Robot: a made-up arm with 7 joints.
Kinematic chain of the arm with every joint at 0, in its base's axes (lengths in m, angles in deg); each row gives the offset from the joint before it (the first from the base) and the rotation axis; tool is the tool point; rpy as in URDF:
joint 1: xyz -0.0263 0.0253 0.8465 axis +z
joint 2: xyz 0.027 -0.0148 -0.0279 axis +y
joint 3: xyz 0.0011 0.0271 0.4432 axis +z
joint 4: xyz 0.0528 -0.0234 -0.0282 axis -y
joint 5: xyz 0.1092 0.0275 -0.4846 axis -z
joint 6: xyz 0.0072 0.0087 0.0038 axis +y
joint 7: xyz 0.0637 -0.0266 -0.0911 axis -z
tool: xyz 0.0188 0.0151 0.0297 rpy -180 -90 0
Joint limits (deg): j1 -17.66..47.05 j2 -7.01..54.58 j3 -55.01..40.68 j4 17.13..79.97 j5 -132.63..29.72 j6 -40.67..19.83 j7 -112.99..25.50
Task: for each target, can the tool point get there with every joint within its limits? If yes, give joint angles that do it. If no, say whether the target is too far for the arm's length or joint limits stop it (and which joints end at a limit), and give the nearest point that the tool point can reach.
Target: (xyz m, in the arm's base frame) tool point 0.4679 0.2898 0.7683
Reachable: yes | joints 16.53 18.17 10.53 35.64 1.63 -18.22 -27.97
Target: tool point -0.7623 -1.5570 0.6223
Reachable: no: too far | nearest point 0.1250 -0.5288 0.6584 | short by 1.359 m
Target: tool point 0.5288 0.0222 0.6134
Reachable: yes | joints -8.66 36.05 8.08 43.59 13.29 -4.40 -88.61
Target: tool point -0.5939 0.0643 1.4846
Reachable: no: joint limits stop it (at a limit: joint 1, joint 2, joint 3, joint 4, joint 6, joint 7) | nearest point -0.1479 0.5554 1.3336 | short by 0.680 m
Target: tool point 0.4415 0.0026 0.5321
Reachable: yes | joints -12.62 43.23 6.28 33.46 -5.04 -9.79 -4.56
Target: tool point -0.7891 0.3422 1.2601
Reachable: no: joint limits stop it (at a limit: joint 1, joint 2, joint 3, joint 4, joint 6, joint 7) | nearest point -0.1512 0.5525 1.2953 | short by 0.673 m
